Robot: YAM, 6 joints.
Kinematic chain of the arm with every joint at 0, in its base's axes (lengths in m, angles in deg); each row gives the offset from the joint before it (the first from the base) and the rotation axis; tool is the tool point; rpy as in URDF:
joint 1: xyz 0 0 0.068 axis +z
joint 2: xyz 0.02 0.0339 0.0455 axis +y
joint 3: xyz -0.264 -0.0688 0 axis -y
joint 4: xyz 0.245 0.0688 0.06 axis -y
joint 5: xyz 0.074 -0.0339 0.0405 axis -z
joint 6: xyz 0.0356 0 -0.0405 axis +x
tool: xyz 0 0 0 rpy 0 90 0
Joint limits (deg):
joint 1: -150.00..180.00
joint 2: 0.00..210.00
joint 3: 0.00..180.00
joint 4: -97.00..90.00
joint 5: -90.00..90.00
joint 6: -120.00..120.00
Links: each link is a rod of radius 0.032 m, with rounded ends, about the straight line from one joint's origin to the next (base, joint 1, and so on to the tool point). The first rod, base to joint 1, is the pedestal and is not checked.
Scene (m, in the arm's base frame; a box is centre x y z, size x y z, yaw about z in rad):
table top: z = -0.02
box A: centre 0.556 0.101 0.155 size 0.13 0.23 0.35 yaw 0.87
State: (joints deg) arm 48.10 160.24 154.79 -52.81 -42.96 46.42
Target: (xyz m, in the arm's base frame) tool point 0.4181 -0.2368 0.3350
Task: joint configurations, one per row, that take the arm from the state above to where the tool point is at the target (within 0.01 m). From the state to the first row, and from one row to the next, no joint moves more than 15 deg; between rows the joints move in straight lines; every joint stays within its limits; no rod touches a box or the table.
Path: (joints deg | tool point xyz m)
1: 40.94 147.86 158.46 -51.85 -49.63 44.42 | 0.3949 0.3785 0.2940
2: 33.78 135.48 162.12 -50.88 -56.29 42.42 | 0.3873 0.2947 0.4236
3: 26.62 123.10 165.79 -49.92 -62.96 40.42 | 0.3372 0.2045 0.5335
4: 19.47 110.72 169.45 -48.96 -69.63 38.42 | 0.2476 0.1229 0.6156
5: 6.54 116.70 164.44 -55.07 -62.15 40.42 | 0.3430 0.0710 0.5595
6: -6.39 122.69 159.42 -61.18 -54.66 42.42 | 0.4099 -0.0167 0.4911
7: -19.31 128.67 154.40 -67.29 -47.18 44.42 | 0.4362 -0.1252 0.4149
8: -32.24 134.65 149.38 -73.40 -39.70 46.42 | 0.4181 -0.2368 0.3350

